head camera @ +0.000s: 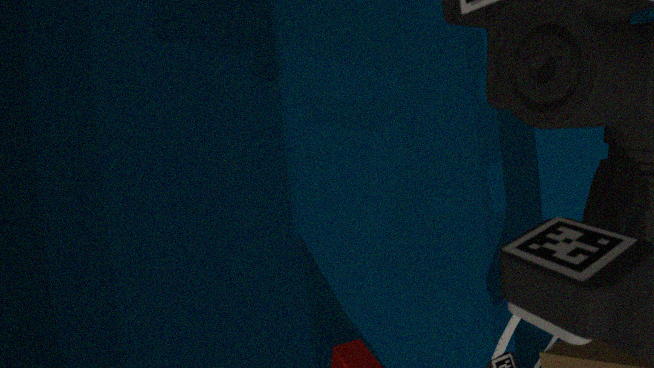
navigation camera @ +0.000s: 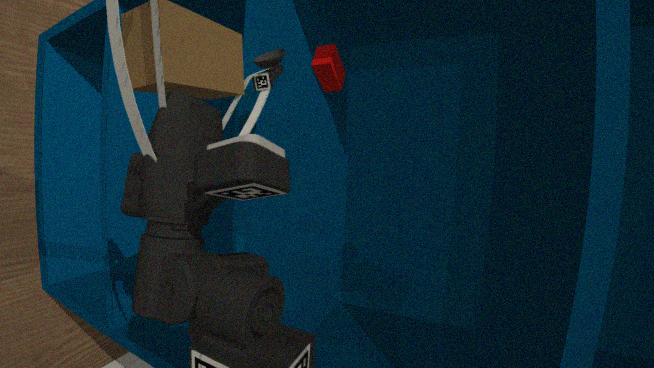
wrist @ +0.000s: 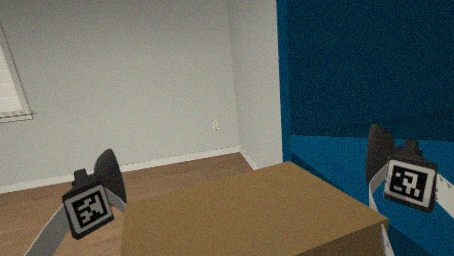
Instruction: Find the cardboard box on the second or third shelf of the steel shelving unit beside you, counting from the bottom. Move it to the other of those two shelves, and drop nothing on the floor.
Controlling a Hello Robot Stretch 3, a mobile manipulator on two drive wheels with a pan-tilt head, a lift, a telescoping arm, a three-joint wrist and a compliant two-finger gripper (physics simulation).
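Places are measured from the robot's base along level axes (x ahead, y left, z up), in metres.
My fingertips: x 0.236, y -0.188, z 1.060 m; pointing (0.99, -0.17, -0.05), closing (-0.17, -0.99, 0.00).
For each thing: its top centre in the pictures, then the offset to it from my fingertips. "spot": a spot on its surface instead. Level surfaces: height alone.
- brown cardboard box, top centre: [navigation camera: 209, 54] 0.009 m up, 0.074 m back, 0.016 m left
- blue shelving unit, surface spot: [head camera: 390, 175] spot: 0.070 m down, 0.202 m back, 0.305 m right
- red block, top centre: [navigation camera: 338, 68] 0.025 m down, 0.089 m ahead, 0.381 m right
- Wooden floor, surface height: 1.061 m down
The brown cardboard box [head camera: 595, 359] [navigation camera: 200, 55] [wrist: 250, 212] is held between the two fingers of my gripper [wrist: 240, 157], which is shut on it. In the wrist view its top fills the lower middle, with a finger pad at each side. In the navigation view it is at the upper left, against the blue shelving unit [navigation camera: 295, 210] [head camera: 390, 175] [wrist: 284, 80]. One fingertip lies outside that view. The box's lower side is hidden, and I cannot tell which shelf it is level with.
A red block [head camera: 354, 354] [navigation camera: 328, 68] lies on a shelf of the unit. Wooden floor [navigation camera: 17, 150] [wrist: 200, 172] shows beside the unit. In the wrist view, a pale wall [wrist: 140, 85] and a window [wrist: 9, 82] stand behind the box.
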